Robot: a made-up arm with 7 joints. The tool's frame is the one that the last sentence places. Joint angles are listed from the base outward.
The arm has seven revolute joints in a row. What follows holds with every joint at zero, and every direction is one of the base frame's.
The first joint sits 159 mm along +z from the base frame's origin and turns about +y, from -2.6 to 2.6 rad.
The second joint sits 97 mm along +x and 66 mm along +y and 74 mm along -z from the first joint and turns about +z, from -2.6 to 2.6 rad.
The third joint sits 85 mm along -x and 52 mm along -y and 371 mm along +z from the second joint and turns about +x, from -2.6 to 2.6 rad.
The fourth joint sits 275 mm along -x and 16 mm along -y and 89 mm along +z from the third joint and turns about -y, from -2.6 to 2.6 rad.
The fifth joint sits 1 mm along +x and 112 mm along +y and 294 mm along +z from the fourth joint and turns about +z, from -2.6 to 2.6 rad.
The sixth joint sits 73 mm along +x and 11 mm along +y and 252 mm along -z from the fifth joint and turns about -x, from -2.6 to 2.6 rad.
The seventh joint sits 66 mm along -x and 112 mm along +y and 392 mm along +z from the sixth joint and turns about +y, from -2.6 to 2.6 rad.
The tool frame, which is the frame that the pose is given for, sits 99 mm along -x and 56 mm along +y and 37 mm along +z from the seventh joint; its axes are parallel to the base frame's.
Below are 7 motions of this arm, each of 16 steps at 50 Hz.
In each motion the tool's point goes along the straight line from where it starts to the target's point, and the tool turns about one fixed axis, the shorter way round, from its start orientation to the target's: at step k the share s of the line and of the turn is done. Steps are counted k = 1, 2, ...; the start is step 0. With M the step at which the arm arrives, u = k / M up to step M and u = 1 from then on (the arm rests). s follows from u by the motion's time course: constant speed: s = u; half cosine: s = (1 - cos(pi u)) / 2; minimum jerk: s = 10 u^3 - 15 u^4 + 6 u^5.
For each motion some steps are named. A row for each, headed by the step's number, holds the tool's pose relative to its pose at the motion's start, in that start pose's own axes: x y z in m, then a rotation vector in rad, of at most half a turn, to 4 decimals.
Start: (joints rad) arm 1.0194 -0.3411 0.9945 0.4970 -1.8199 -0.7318 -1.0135
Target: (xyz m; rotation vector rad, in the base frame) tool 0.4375 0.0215 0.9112 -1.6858 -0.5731 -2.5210
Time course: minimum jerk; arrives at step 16
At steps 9, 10, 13, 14, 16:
9: -0.1061 0.0024 0.0354 0.0023 -0.2340 -0.0652
10: -0.1248 0.0028 0.0417 0.0027 -0.2753 -0.0768
13: -0.1638 0.0037 0.0547 0.0036 -0.3613 -0.1008
14: -0.1695 0.0039 0.0566 0.0037 -0.3737 -0.1042
16: -0.1722 0.0039 0.0575 0.0037 -0.3798 -0.1059

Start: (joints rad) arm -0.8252 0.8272 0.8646 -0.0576 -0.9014 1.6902 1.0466
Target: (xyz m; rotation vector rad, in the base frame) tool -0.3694 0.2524 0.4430 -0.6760 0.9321 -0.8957
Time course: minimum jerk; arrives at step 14
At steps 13, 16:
13: 0.0749 -0.0100 0.0712 0.3042 0.4021 0.0035
16: 0.0751 -0.0101 0.0714 0.3052 0.4034 0.0035

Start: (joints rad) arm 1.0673 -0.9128 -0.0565 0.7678 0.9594 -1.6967 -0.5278
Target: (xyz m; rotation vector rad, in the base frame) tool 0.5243 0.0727 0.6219 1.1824 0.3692 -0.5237
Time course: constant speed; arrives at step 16
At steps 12, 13, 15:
12: 0.0767 -0.0660 0.0081 0.1412 0.0934 -0.0607
13: 0.0831 -0.0715 0.0088 0.1530 0.1012 -0.0658
15: 0.0959 -0.0824 0.0102 0.1765 0.1168 -0.0759

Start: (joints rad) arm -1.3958 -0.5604 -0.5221 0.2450 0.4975 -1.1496 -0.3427
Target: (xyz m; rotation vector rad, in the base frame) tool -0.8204 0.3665 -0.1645 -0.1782 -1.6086 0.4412
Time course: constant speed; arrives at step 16
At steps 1, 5, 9, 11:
1: -0.0146 0.0030 -0.0002 -0.0222 0.0108 0.0350
5: -0.0729 0.0150 -0.0011 -0.1109 0.0542 0.1748
9: -0.1313 0.0271 -0.0020 -0.1997 0.0976 0.3146
11: -0.1604 0.0331 -0.0024 -0.2441 0.1193 0.3845

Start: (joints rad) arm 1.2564 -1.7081 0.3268 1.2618 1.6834 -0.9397 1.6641
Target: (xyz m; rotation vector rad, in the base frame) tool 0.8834 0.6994 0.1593 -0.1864 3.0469 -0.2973
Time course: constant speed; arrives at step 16
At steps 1, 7, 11, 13, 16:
1: 0.0013 -0.0040 0.0080 -0.0018 0.0224 0.0096
7: 0.0092 -0.0283 0.0560 -0.0124 0.1567 0.0672
11: 0.0144 -0.0445 0.0880 -0.0195 0.2463 0.1056
13: 0.0170 -0.0526 0.1040 -0.0230 0.2911 0.1248
16: 0.0209 -0.0647 0.1280 -0.0283 0.3583 0.1536

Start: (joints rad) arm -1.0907 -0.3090 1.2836 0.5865 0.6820 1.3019 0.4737
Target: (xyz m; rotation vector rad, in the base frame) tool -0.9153 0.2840 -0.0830 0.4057 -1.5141 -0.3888
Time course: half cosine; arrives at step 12
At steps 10, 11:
10: -0.0113 -0.2048 -0.0056 0.3362 -0.0387 0.1269
11: -0.0119 -0.2158 -0.0059 0.3542 -0.0407 0.1337

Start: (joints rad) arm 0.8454 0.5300 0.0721 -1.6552 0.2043 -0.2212 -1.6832
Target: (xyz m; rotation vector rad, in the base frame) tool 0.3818 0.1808 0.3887 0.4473 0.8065 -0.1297
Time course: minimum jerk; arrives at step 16
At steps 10, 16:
10: 0.0343 -0.0115 0.0255 0.1423 -0.1068 -0.1444
16: 0.0473 -0.0159 0.0352 0.1963 -0.1473 -0.1993

